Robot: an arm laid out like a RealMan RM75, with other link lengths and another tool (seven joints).
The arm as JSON. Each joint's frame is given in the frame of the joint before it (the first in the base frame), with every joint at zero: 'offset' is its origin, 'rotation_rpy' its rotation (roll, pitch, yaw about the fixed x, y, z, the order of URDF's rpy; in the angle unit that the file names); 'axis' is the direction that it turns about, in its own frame. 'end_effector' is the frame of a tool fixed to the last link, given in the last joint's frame.
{
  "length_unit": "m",
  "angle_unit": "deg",
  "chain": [
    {
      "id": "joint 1",
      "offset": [
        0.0,
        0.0,
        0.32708
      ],
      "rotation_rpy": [
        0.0,
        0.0,
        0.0
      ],
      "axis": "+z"
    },
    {
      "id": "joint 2",
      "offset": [
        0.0,
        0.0,
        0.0
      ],
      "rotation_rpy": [
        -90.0,
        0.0,
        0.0
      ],
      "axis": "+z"
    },
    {
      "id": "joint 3",
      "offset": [
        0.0,
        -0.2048,
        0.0
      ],
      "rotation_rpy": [
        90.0,
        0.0,
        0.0
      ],
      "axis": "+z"
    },
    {
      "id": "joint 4",
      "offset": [
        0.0,
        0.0,
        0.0
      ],
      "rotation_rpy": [
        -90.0,
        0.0,
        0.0
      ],
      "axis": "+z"
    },
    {
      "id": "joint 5",
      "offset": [
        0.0,
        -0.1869,
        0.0
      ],
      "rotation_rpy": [
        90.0,
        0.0,
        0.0
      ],
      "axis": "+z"
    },
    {
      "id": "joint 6",
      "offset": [
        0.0,
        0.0,
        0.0
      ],
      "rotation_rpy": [
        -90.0,
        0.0,
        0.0
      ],
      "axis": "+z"
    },
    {
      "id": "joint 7",
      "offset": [
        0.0,
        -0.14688,
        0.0
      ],
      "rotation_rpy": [
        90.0,
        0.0,
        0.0
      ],
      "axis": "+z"
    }
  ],
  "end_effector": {
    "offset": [
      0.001,
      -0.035,
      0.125
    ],
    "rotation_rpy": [
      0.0,
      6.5,
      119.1
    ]
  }
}
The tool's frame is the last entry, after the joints.
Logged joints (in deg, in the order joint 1, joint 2, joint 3, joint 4, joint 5, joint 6, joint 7), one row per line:
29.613, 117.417, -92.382, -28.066, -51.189, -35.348, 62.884
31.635, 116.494, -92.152, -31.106, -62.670, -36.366, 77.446
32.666, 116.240, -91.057, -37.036, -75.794, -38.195, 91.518
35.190, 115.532, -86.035, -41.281, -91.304, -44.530, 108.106
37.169, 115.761, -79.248, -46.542, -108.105, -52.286, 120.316
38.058, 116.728, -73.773, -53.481, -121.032, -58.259, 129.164
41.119, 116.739, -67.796, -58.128, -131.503, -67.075, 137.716
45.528, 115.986, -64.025, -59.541, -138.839, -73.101, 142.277
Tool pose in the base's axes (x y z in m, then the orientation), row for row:
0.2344, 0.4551, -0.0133, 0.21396, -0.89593, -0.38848, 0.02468
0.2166, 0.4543, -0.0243, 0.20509, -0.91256, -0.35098, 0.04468
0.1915, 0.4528, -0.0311, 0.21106, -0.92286, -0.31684, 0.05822
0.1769, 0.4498, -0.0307, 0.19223, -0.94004, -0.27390, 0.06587
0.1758, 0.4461, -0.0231, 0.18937, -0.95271, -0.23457, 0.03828
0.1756, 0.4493, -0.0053, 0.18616, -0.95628, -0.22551, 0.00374
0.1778, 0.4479, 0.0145, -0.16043, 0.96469, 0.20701, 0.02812
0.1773, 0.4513, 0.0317, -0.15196, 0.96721, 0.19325, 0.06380
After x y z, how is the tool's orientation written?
As a quaternion, x y z w.
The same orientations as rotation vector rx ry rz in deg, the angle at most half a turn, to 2 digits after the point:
37.92, -158.78, -68.85
35.90, -159.75, -61.44
36.64, -160.23, -55.01
33.22, -162.46, -47.34
33.28, -167.43, -41.22
33.43, -171.72, -40.50
-28.37, 170.60, 36.61
-26.29, 167.36, 33.44

